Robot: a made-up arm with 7 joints. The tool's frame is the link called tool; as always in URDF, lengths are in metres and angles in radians. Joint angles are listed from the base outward.
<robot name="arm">
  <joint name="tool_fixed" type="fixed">
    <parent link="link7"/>
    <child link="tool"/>
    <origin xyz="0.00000 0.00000 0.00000" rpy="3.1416 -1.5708 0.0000"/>
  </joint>
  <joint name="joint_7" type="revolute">
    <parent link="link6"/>
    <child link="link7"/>
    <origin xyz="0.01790 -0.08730 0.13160"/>
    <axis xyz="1 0 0"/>
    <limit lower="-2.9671" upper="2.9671"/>
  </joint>
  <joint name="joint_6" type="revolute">
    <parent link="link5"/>
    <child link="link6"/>
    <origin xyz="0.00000 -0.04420 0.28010"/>
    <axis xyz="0 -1 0"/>
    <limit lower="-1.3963" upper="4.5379"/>
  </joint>
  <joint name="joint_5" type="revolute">
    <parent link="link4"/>
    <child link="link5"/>
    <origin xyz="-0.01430 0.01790 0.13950"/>
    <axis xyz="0 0 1"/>
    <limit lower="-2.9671" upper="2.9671"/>
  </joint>
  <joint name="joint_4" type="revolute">
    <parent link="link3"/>
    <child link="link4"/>
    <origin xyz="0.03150 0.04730 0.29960"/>
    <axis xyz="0 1 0"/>
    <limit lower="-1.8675" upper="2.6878"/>
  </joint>
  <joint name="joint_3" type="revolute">
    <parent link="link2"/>
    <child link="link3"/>
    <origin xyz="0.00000 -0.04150 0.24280"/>
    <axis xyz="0 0 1"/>
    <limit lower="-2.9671" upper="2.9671"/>
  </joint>
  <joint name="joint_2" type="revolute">
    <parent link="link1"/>
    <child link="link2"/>
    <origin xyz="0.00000 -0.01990 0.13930"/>
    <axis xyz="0 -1 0"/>
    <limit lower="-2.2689" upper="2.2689"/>
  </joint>
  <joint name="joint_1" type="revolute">
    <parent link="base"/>
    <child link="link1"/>
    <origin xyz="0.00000 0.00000 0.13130"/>
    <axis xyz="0 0 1"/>
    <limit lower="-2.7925" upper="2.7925"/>
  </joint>
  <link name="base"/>
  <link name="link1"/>
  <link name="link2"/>
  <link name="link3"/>
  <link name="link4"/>
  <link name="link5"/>
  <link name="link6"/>
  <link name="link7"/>
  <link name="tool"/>
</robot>
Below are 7 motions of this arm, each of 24 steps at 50 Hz.
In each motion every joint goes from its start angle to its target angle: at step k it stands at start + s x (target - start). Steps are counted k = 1, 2, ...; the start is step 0. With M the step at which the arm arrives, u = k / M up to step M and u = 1 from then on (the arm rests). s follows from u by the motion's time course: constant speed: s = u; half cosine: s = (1 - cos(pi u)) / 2; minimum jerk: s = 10 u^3 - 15 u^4 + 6 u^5.
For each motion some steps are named. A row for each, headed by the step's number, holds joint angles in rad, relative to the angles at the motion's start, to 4 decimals.
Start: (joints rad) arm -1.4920 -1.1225 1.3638 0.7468 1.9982 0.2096 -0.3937
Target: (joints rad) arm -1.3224 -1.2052 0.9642 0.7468 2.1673 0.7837 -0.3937
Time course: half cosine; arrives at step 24
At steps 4, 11, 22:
4: 0.0114 -0.0055 -0.0268 0.0000 0.0113 0.0385 0.0000
11: 0.0737 -0.0360 -0.1737 0.0000 0.0735 0.2496 0.0000
22: 0.1667 -0.0813 -0.3928 0.0000 0.1662 0.5643 0.0000

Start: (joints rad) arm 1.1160 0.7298 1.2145 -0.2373 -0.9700 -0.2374 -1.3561
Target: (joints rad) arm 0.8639 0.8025 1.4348 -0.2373 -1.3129 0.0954 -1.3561
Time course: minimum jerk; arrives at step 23
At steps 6, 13, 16, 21, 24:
6: -0.0291 0.0084 0.0254 0.0000 -0.0395 0.0384 0.0000
13: -0.1565 0.0451 0.1368 0.0000 -0.2129 0.2066 0.0000
16: -0.2095 0.0604 0.1831 0.0000 -0.2850 0.2766 0.0000
21: -0.2507 0.0723 0.2190 0.0000 -0.3409 0.3309 0.0000
24: -0.2521 0.0727 0.2203 0.0000 -0.3429 0.3328 0.0000

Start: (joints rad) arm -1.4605 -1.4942 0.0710 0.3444 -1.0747 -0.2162 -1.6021
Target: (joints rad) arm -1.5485 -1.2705 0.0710 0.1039 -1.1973 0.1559 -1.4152
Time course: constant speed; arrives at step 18
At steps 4, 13, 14, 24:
4: -0.0196 0.0497 0.0000 -0.0534 -0.0272 0.0827 0.0415
13: -0.0636 0.1616 0.0000 -0.1737 -0.0885 0.2687 0.1350
14: -0.0684 0.1740 0.0000 -0.1871 -0.0954 0.2894 0.1454
24: -0.0880 0.2237 0.0000 -0.2405 -0.1226 0.3721 0.1869

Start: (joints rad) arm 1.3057 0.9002 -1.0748 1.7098 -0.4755 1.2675 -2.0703
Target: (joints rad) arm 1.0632 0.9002 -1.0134 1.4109 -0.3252 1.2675 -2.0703
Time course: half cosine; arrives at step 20
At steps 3, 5, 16, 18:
3: -0.0132 0.0000 0.0033 -0.0163 0.0082 0.0000 0.0000
5: -0.0355 0.0000 0.0090 -0.0438 0.0220 0.0000 0.0000
16: -0.2193 0.0000 0.0555 -0.2704 0.1359 0.0000 0.0000
18: -0.2366 0.0000 0.0599 -0.2916 0.1466 0.0000 0.0000

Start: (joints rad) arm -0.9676 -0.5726 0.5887 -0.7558 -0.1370 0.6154 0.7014
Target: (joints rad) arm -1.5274 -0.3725 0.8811 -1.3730 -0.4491 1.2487 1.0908
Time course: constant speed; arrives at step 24
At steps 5, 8, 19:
5: -0.1166 0.0417 0.0609 -0.1286 -0.0650 0.1319 0.0811
8: -0.1866 0.0667 0.0975 -0.2057 -0.1040 0.2111 0.1298
19: -0.4432 0.1584 0.2315 -0.4886 -0.2471 0.5014 0.3083

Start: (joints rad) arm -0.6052 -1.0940 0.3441 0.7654 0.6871 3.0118 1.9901
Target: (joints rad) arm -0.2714 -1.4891 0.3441 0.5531 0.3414 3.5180 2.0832
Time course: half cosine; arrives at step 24
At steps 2, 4, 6, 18, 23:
2: 0.0057 -0.0067 0.0000 -0.0036 -0.0059 0.0086 0.0016
4: 0.0224 -0.0265 0.0000 -0.0142 -0.0232 0.0339 0.0062
6: 0.0489 -0.0579 0.0000 -0.0311 -0.0506 0.0741 0.0136
18: 0.2849 -0.3372 0.0000 -0.1812 -0.2951 0.4321 0.0795
23: 0.3324 -0.3934 0.0000 -0.2114 -0.3442 0.5040 0.0927

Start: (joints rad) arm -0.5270 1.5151 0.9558 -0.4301 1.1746 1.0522 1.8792
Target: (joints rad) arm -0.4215 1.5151 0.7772 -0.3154 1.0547 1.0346 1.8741
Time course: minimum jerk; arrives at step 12
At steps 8, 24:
8: 0.0834 0.0000 -0.1411 0.0906 -0.0947 -0.0139 -0.0040
24: 0.1055 0.0000 -0.1786 0.1147 -0.1199 -0.0176 -0.0051

